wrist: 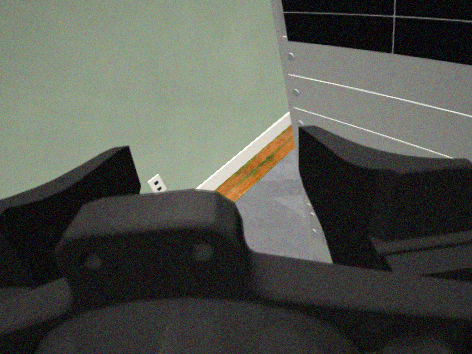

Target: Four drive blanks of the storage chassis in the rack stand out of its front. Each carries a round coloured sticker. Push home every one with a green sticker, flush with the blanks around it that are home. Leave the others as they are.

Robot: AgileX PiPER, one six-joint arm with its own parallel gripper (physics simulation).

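The rack's grey front [380, 74] fills the right side of the wrist view, with thin bright seams and round screw heads along its edge. A black section [340, 31], divided by thin light lines, shows at the top right; whether these are the chassis's drive blanks I cannot tell. No coloured sticker shows, and I cannot make out any blank standing out. My gripper [215, 157] is open, its two dark fingers wide apart with no object between them. The right finger overlaps the grey front in the view; the left finger is over the green wall.
A pale green wall [145, 75] fills the left and top. A white socket plate [156, 183] is on it, low down. A white skirting strip [245, 152] and an orange-brown band [260, 162] run beside the grey floor [272, 210], left of the rack's edge.
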